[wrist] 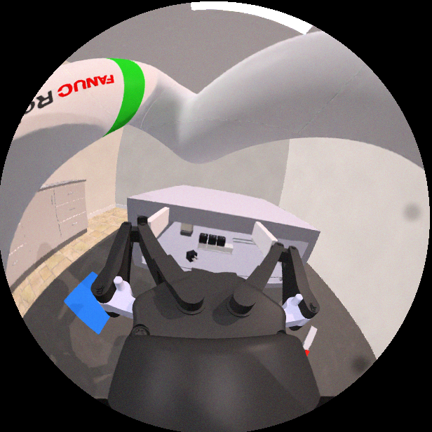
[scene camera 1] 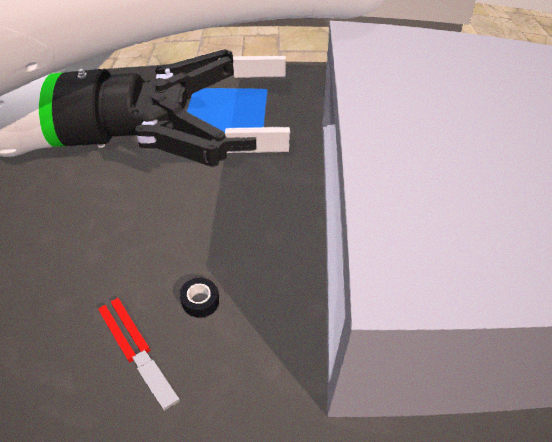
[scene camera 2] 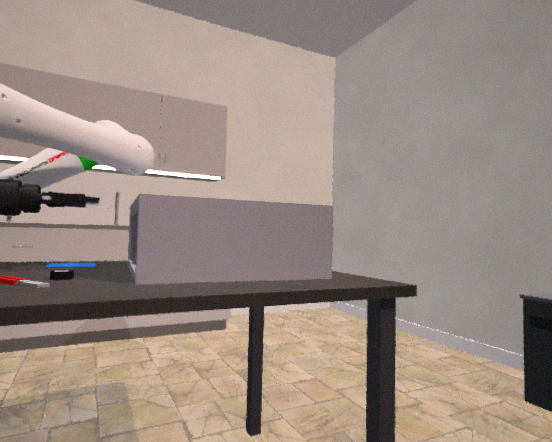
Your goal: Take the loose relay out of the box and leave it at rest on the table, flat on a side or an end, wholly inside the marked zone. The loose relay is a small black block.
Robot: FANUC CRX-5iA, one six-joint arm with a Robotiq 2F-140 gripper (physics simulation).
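Frame: origin at the arm's base, x ahead, y left, z up, level; metres.
Seen in the pictures: gripper, fingertip midpoint: (scene camera 1: 287, 99) (scene camera 2: 111, 202).
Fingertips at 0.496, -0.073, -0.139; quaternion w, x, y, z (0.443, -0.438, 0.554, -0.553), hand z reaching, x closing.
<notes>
Pixels of each thing's top centre, then the offset from my fingertips to it, as dx, dy, dz. Level surfaces: height alone.
- box, middle of its top: (scene camera 1: 545, 137) (scene camera 2: 220, 206) +0.287, -0.128, +0.004
- marked zone, middle of its top: (scene camera 1: 225, 109) (scene camera 2: 72, 264) -0.039, +0.267, -0.198
- black tape roll, middle of its top: (scene camera 1: 198, 293) (scene camera 2: 62, 270) -0.138, -0.117, -0.180
- red-handled pliers, middle of its top: (scene camera 1: 136, 350) (scene camera 2: 20, 278) -0.225, -0.176, -0.188
- table, its level: dz -0.199
The loose relay (wrist: 191, 255), a small black block with light pins, lies on the inner floor of the box, in front of a row of black relays. It does not show in the scene views. The box (scene camera 1: 440, 190) (scene camera 2: 230, 240) (wrist: 225, 202) is grey, with its open side facing the gripper. The marked zone (scene camera 1: 242, 107) (scene camera 2: 71, 265) (wrist: 87, 303) is a blue patch on the table, partly hidden by the gripper. My gripper (scene camera 1: 261, 103) (scene camera 2: 98, 200) (wrist: 211, 222) is open and empty, level, above the table and outside the box opening.
In the box, several black relays (wrist: 212, 239) stand in a row on a white rail, with a beige block (wrist: 186, 229) behind to the left. A black tape roll (scene camera 1: 199, 302) (scene camera 2: 62, 275) and red-handled pliers (scene camera 1: 125, 330) (scene camera 2: 15, 280) lie on the table (scene camera 1: 75, 225).
</notes>
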